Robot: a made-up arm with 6 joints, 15 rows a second.
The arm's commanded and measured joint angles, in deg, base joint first. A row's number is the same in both.
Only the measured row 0 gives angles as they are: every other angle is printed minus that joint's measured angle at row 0.
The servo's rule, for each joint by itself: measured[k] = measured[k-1] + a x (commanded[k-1-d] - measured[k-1]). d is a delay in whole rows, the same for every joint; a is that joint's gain. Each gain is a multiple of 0.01, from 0.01 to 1. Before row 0 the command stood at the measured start. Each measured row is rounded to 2 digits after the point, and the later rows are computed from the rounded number. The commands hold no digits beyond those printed.
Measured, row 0:
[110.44, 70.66, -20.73, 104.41, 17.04, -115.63]
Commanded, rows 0 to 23:
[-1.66, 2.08, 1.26, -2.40, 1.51, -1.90]
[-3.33, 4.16, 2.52, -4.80, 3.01, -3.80]
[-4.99, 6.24, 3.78, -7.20, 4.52, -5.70]
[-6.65, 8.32, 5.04, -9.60, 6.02, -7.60]
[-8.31, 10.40, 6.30, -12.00, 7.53, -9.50]
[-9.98, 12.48, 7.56, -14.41, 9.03, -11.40]
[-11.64, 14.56, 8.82, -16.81, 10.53, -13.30]
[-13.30, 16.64, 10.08, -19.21, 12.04, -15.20]
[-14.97, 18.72, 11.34, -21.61, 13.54, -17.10]
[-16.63, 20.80, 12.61, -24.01, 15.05, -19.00]
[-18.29, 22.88, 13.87, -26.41, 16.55, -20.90]
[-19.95, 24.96, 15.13, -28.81, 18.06, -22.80]
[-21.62, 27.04, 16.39, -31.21, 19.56, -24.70]
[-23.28, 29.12, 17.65, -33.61, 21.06, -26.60]
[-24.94, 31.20, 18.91, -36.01, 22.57, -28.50]
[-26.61, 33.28, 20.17, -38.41, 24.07, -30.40]
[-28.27, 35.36, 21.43, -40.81, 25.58, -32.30]
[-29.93, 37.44, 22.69, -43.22, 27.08, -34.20]
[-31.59, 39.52, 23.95, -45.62, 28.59, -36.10]
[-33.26, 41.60, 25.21, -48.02, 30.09, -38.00]
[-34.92, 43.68, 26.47, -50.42, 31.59, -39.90]
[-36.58, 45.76, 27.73, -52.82, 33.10, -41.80]
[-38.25, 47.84, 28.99, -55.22, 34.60, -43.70]
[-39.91, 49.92, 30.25, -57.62, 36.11, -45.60]
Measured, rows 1 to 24:
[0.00, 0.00, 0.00, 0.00, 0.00, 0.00]
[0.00, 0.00, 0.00, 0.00, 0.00, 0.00]
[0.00, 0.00, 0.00, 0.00, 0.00, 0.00]
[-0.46, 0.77, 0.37, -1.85, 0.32, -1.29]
[-1.26, 2.02, 0.99, -4.12, 0.88, -3.00]
[-2.30, 3.58, 1.80, -6.49, 1.64, -4.84]
[-3.52, 5.33, 2.74, -8.88, 2.56, -6.72]
[-4.86, 7.21, 3.77, -11.28, 3.60, -8.61]
[-6.29, 9.16, 4.87, -13.69, 4.74, -10.51]
[-7.79, 11.16, 6.02, -16.09, 5.96, -12.41]
[-9.33, 13.19, 7.20, -18.49, 7.24, -14.31]
[-10.91, 15.24, 8.40, -20.89, 8.56, -16.21]
[-12.51, 17.30, 9.62, -23.29, 9.92, -18.11]
[-14.13, 19.36, 10.85, -25.69, 11.31, -20.01]
[-15.76, 21.43, 12.09, -28.09, 12.73, -21.91]
[-17.40, 23.51, 13.34, -30.49, 14.16, -23.81]
[-19.05, 25.59, 14.59, -32.89, 15.61, -25.71]
[-20.70, 27.67, 15.84, -35.29, 17.07, -27.61]
[-22.35, 29.75, 17.10, -37.69, 18.54, -29.51]
[-24.01, 31.83, 18.36, -40.09, 20.02, -31.41]
[-25.67, 33.91, 19.62, -42.50, 21.50, -33.31]
[-27.33, 35.99, 20.88, -44.90, 22.99, -35.21]
[-28.99, 38.07, 22.14, -47.30, 24.48, -37.11]
[-30.65, 40.15, 23.40, -49.70, 25.97, -39.01]
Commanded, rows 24 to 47:
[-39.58, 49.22, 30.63, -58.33, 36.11, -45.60]
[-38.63, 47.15, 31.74, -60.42, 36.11, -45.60]
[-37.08, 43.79, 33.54, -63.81, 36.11, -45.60]
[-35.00, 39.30, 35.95, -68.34, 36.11, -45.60]
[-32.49, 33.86, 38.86, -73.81, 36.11, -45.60]
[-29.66, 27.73, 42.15, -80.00, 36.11, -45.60]
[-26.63, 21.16, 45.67, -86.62, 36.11, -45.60]
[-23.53, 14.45, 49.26, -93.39, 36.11, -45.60]
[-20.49, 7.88, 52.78, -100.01, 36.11, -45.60]
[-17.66, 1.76, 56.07, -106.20, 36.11, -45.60]
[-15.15, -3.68, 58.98, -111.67, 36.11, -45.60]
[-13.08, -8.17, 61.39, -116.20, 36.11, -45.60]
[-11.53, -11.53, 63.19, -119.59, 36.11, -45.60]
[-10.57, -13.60, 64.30, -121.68, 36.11, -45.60]
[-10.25, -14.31, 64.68, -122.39, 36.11, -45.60]
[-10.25, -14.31, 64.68, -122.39, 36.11, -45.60]
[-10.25, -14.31, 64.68, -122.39, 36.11, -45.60]
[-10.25, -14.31, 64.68, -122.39, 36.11, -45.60]
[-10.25, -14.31, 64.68, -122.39, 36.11, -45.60]
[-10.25, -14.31, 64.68, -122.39, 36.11, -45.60]
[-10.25, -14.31, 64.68, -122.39, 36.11, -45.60]
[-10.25, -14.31, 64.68, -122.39, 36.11, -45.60]
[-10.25, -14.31, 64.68, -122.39, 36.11, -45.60]
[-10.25, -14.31, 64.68, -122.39, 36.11, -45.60]
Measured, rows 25 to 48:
[-32.31, 42.23, 24.66, -52.10, 27.47, -40.91]
[-33.97, 44.31, 25.92, -54.50, 28.97, -42.81]
[-35.63, 46.39, 27.18, -56.90, 30.47, -44.71]
[-36.74, 47.44, 28.18, -58.00, 31.65, -45.32]
[-37.27, 47.33, 29.21, -59.86, 32.59, -45.51]
[-37.22, 46.02, 30.47, -62.90, 33.33, -45.57]
[-36.60, 43.53, 32.06, -67.09, 33.91, -45.59]
[-35.45, 39.95, 34.03, -72.26, 34.37, -45.60]
[-33.83, 35.43, 36.38, -78.22, 34.74, -45.60]
[-31.81, 30.15, 39.07, -84.69, 35.03, -45.60]
[-29.49, 24.34, 42.03, -91.39, 35.26, -45.60]
[-26.97, 18.25, 45.15, -98.03, 35.44, -45.60]
[-24.36, 12.15, 48.32, -104.32, 35.58, -45.60]
[-21.78, 6.29, 51.41, -109.98, 35.69, -45.60]
[-19.34, 0.94, 54.30, -114.77, 35.78, -45.60]
[-17.15, -3.67, 56.88, -118.48, 35.85, -45.60]
[-15.31, -7.34, 59.03, -120.94, 35.90, -45.60]
[-13.89, -9.92, 60.67, -122.06, 35.94, -45.60]
[-12.87, -11.54, 61.83, -122.31, 35.98, -45.60]
[-12.14, -12.56, 62.66, -122.37, 36.01, -45.60]
[-11.61, -13.21, 63.25, -122.39, 36.03, -45.60]
[-11.23, -13.62, 63.66, -122.39, 36.05, -45.60]
[-10.96, -13.88, 63.96, -122.39, 36.06, -45.60]
[-10.76, -14.04, 64.17, -122.39, 36.07, -45.60]

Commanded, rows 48 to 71:
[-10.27, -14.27, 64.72, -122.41, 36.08, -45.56]
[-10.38, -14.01, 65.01, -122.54, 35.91, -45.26]
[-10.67, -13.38, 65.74, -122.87, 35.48, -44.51]
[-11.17, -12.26, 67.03, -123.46, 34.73, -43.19]
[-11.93, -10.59, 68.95, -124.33, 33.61, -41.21]
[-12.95, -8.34, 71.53, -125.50, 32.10, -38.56]
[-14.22, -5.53, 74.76, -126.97, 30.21, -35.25]
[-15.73, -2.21, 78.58, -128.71, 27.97, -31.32]
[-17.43, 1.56, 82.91, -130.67, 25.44, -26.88]
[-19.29, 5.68, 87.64, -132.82, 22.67, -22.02]
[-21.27, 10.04, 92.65, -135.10, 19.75, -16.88]
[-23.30, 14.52, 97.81, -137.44, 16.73, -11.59]
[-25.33, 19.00, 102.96, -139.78, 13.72, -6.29]
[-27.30, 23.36, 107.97, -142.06, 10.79, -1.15]
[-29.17, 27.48, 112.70, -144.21, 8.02, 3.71]
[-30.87, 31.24, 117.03, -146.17, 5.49, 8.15]
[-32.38, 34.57, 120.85, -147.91, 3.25, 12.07]
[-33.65, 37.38, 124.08, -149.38, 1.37, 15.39]
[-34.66, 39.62, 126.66, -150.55, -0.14, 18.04]
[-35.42, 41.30, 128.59, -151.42, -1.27, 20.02]
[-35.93, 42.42, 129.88, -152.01, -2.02, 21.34]
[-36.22, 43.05, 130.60, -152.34, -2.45, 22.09]
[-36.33, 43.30, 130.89, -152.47, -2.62, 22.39]
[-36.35, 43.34, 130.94, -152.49, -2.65, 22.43]
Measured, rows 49 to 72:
[-10.62, -14.14, 64.32, -122.39, 36.08, -45.60]
[-10.52, -14.20, 64.42, -122.39, 36.09, -45.60]
[-10.44, -14.24, 64.50, -122.39, 36.09, -45.60]
[-10.39, -14.25, 64.56, -122.41, 36.09, -45.57]
[-10.39, -14.16, 64.69, -122.51, 36.05, -45.36]
[-10.47, -13.87, 64.99, -122.79, 35.93, -44.78]
[-10.67, -13.27, 65.58, -123.31, 35.68, -43.70]
[-11.02, -12.28, 66.56, -124.10, 35.25, -42.01]
[-11.56, -10.82, 68.00, -125.18, 34.59, -39.66]
[-12.30, -8.86, 69.96, -126.56, 33.67, -36.66]
[-13.26, -6.40, 72.46, -128.22, 32.47, -33.03]
[-14.43, -3.45, 75.49, -130.11, 30.99, -28.85]
[-15.79, -0.07, 79.01, -132.20, 29.24, -24.21]
[-17.32, 3.67, 82.97, -134.43, 27.25, -19.23]
[-18.99, 7.68, 87.27, -136.75, 25.04, -14.03]
[-20.77, 11.87, 91.82, -139.08, 22.66, -8.77]
[-22.60, 16.12, 96.50, -141.37, 20.17, -3.59]
[-24.44, 20.32, 101.20, -143.56, 17.62, 1.37]
[-26.24, 24.36, 105.79, -145.57, 15.07, 5.98]
[-27.96, 28.14, 110.16, -147.37, 12.59, 10.12]
[-29.55, 31.56, 114.20, -148.92, 10.23, 13.70]
[-30.98, 34.54, 117.81, -150.18, 8.05, 16.65]
[-32.22, 37.04, 120.94, -151.13, 6.09, 18.94]
[-33.26, 39.03, 123.53, -151.81, 4.39, 20.57]

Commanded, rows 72 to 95:
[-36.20, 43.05, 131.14, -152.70, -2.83, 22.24]
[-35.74, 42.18, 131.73, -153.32, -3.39, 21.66]
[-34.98, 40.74, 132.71, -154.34, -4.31, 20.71]
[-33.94, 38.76, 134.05, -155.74, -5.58, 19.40]
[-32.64, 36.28, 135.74, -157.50, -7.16, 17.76]
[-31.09, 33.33, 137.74, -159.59, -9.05, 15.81]
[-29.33, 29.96, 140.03, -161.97, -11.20, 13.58]
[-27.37, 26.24, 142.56, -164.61, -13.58, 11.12]
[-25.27, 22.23, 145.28, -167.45, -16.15, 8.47]
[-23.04, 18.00, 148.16, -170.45, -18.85, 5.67]
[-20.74, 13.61, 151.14, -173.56, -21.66, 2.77]
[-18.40, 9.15, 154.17, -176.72, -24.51, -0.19]
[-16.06, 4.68, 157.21, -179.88, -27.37, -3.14]
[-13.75, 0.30, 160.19, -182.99, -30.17, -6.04]
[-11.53, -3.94, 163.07, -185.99, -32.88, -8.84]
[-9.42, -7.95, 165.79, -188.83, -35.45, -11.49]
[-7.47, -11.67, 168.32, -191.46, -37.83, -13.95]
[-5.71, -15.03, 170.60, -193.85, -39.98, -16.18]
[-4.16, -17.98, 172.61, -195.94, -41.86, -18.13]
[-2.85, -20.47, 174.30, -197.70, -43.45, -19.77]
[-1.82, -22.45, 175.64, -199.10, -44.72, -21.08]
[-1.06, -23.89, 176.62, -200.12, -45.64, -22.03]
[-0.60, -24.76, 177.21, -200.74, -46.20, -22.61]
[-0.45, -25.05, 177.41, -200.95, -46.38, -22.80]
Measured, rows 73 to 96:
[-34.09, 40.52, 125.58, -152.22, 2.95, 21.60]
[-34.72, 41.55, 127.12, -152.41, 1.78, 22.14]
[-35.18, 42.21, 128.23, -152.47, 0.85, 22.34]
[-35.47, 42.52, 129.07, -152.65, 0.08, 22.27]
[-35.55, 42.39, 129.84, -153.17, -0.65, 21.86]
[-35.39, 41.78, 130.67, -154.07, -1.42, 21.08]
[-34.98, 40.66, 131.65, -155.36, -2.29, 19.94]
[-34.32, 39.04, 132.84, -157.01, -3.31, 18.46]
[-33.42, 36.93, 134.26, -159.00, -4.52, 16.66]
[-32.27, 34.35, 135.93, -161.29, -5.92, 14.57]
[-30.90, 31.35, 137.85, -163.85, -7.53, 12.22]
[-29.32, 27.98, 140.00, -166.62, -9.34, 9.67]
[-27.56, 24.29, 142.37, -169.57, -11.34, 6.95]
[-25.65, 20.34, 144.91, -172.64, -13.51, 4.11]
[-23.62, 16.20, 147.60, -175.78, -15.82, 1.19]
[-21.50, 11.94, 150.39, -178.94, -18.25, -1.75]
[-19.33, 7.63, 153.23, -182.06, -20.75, -4.67]
[-17.15, 3.35, 156.08, -185.09, -23.30, -7.51]
[-14.99, -0.83, 158.90, -187.97, -25.85, -10.22]
[-12.88, -4.84, 161.63, -190.66, -28.37, -12.76]
[-10.87, -8.61, 164.23, -193.12, -30.81, -15.09]
[-8.99, -12.08, 166.66, -195.29, -33.13, -17.16]
[-7.27, -15.18, 168.88, -197.15, -35.30, -18.93]
[-5.74, -17.87, 170.84, -198.65, -37.28, -20.39]

